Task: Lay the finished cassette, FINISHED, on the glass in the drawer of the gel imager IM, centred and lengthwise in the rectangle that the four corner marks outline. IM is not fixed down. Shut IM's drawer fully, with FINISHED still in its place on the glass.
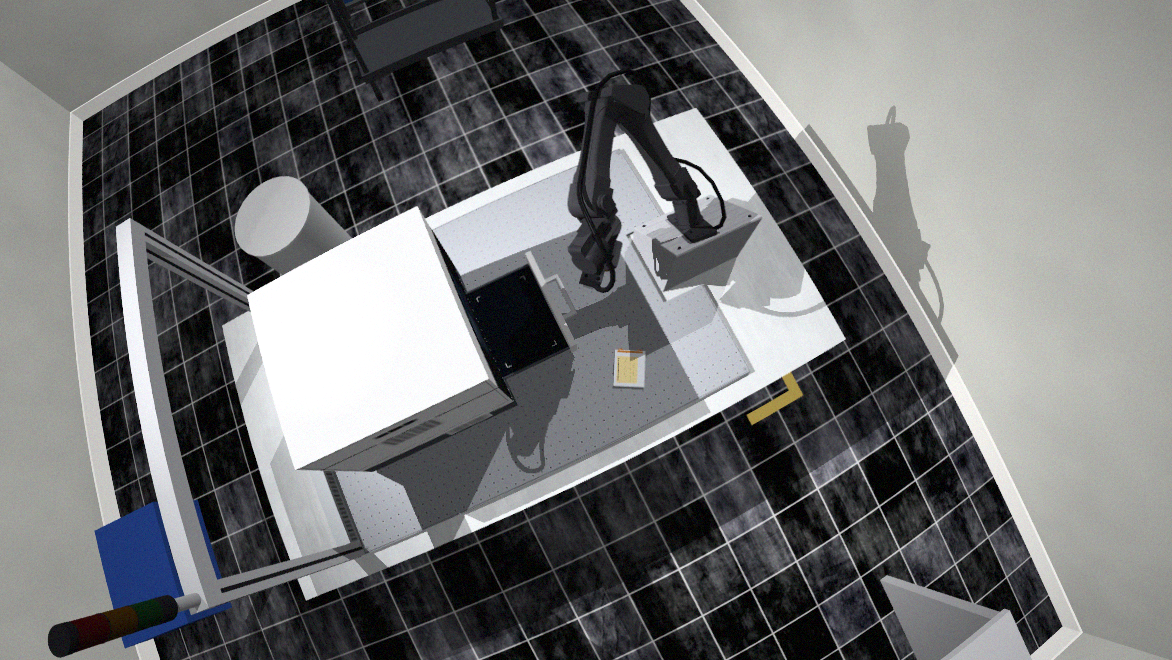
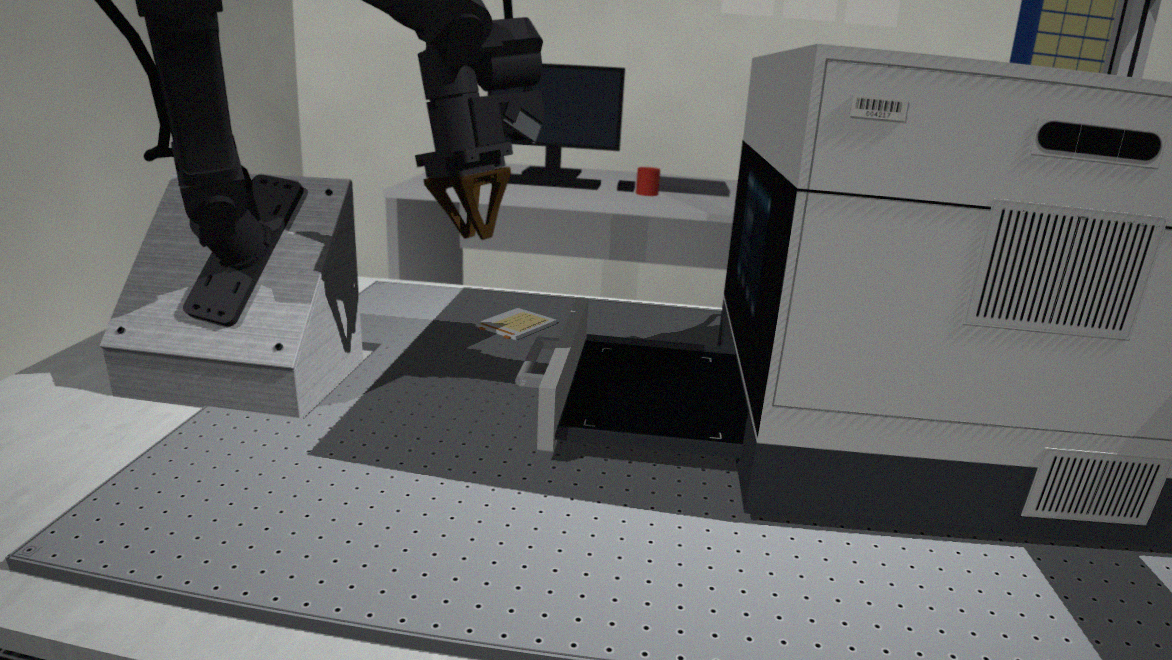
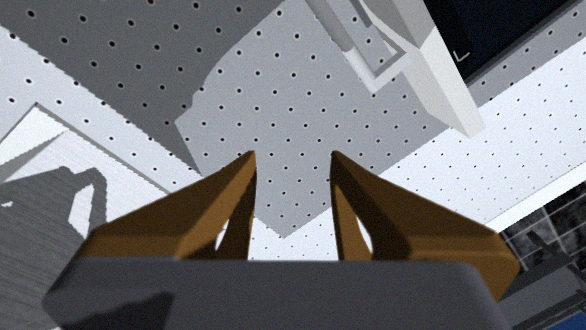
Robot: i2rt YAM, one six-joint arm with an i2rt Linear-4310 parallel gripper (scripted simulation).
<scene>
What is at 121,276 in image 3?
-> My gripper.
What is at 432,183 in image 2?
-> My gripper.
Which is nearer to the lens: the gel imager IM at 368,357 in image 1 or the finished cassette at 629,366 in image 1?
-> The gel imager IM.
</scene>
